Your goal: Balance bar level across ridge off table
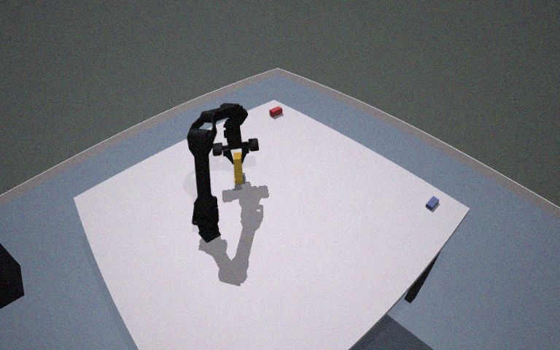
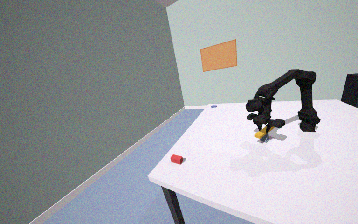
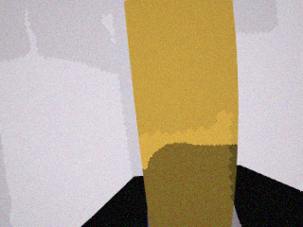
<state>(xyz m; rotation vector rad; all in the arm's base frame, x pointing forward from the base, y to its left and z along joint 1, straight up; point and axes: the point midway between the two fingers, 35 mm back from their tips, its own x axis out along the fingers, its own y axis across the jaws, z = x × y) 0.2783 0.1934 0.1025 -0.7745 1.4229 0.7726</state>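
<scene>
Right now my gripper tip is 2 cm to the left of the yellow bar and 2 cm past it. From my gripper tip the other things lie so: small red block: 46 cm ahead, 31 cm to the left, 5 cm below; small blue block: 69 cm to the right, 46 cm ahead, 6 cm below.
</scene>
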